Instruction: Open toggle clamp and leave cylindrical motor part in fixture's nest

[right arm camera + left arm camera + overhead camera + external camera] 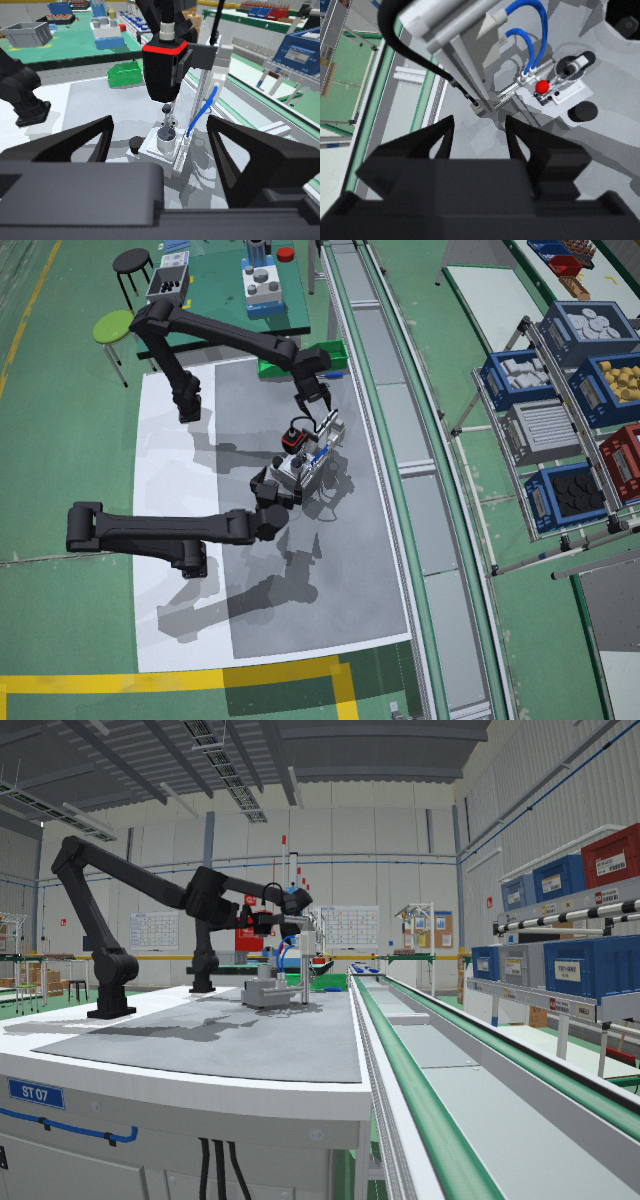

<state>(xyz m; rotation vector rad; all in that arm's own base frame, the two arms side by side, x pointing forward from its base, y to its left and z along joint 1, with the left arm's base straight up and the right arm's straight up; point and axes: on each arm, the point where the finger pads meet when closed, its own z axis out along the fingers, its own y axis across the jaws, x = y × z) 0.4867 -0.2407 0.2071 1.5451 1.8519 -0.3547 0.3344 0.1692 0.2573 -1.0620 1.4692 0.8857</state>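
The red grip lies 6 cm behind my left hand, 6 cm to the right of it and 4 cm below it.
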